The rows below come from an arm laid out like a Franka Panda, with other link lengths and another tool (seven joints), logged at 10 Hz.
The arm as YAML. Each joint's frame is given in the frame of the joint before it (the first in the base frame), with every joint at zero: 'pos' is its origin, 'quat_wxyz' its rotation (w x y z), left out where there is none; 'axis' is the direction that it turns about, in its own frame. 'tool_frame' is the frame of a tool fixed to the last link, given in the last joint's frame.
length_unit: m
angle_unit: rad
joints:
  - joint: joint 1
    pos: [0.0, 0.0, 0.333]
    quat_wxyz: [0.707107, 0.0, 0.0, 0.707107]
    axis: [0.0, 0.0, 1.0]
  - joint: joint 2
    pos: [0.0, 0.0, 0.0]
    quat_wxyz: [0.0, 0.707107, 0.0, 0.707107]
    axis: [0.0, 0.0, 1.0]
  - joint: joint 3
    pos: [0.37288, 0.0, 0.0]
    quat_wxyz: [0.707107, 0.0, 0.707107, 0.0]
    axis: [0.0, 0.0, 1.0]
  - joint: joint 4
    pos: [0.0, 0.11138, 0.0]
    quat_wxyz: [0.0, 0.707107, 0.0, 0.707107]
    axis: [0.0, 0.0, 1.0]
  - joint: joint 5
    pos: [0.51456, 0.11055, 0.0]
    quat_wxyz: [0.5, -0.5, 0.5, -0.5]
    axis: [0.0, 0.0, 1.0]
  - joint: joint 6
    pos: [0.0, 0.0, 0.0]
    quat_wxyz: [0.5, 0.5, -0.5, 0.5]
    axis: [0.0, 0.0, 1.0]
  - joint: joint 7
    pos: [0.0, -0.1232, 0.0]
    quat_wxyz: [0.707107, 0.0, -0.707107, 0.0]
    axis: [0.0, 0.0, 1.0]
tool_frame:
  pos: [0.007, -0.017, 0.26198]
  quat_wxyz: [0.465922, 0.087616, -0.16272, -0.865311]
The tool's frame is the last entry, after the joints.
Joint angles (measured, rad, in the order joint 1, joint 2, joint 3, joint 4, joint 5, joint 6, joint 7), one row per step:
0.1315, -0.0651, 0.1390, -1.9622, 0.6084, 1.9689, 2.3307
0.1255, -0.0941, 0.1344, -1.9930, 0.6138, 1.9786, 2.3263
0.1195, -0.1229, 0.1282, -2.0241, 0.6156, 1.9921, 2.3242
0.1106, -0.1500, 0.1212, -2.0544, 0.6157, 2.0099, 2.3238
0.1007, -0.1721, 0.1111, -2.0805, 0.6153, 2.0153, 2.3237
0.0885, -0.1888, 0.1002, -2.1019, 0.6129, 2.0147, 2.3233
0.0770, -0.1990, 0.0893, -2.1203, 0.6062, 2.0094, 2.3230
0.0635, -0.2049, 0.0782, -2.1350, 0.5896, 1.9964, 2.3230
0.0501, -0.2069, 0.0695, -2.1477, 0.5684, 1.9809, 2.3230
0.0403, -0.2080, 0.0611, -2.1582, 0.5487, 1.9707, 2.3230
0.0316, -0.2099, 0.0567, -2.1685, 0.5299, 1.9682, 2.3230
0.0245, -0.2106, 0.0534, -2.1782, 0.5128, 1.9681, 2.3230
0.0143, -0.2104, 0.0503, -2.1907, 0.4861, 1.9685, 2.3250
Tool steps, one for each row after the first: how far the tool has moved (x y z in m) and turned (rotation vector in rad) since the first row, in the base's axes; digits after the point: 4 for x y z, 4 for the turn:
-0.0054, -0.0097, 0.0020, 0.0014, -0.0082, -0.0141
-0.0096, -0.0214, 0.0035, -0.0002, -0.0187, -0.0327
-0.0116, -0.0359, 0.0045, -0.0031, -0.0314, -0.0582
-0.0144, -0.0520, 0.0034, -0.0056, -0.0325, -0.0812
-0.0165, -0.0697, 0.0008, -0.0090, -0.0282, -0.1030
-0.0191, -0.0867, -0.0052, -0.0161, -0.0170, -0.1201
-0.0224, -0.1059, -0.0133, -0.0314, -0.0001, -0.1320
-0.0265, -0.1237, -0.0233, -0.0509, 0.0204, -0.1384
-0.0298, -0.1388, -0.0317, -0.0685, 0.0358, -0.1442
-0.0322, -0.1510, -0.0387, -0.0861, 0.0437, -0.1491
-0.0343, -0.1612, -0.0458, -0.1024, 0.0506, -0.1530
-0.0373, -0.1752, -0.0558, -0.1279, 0.0605, -0.1579

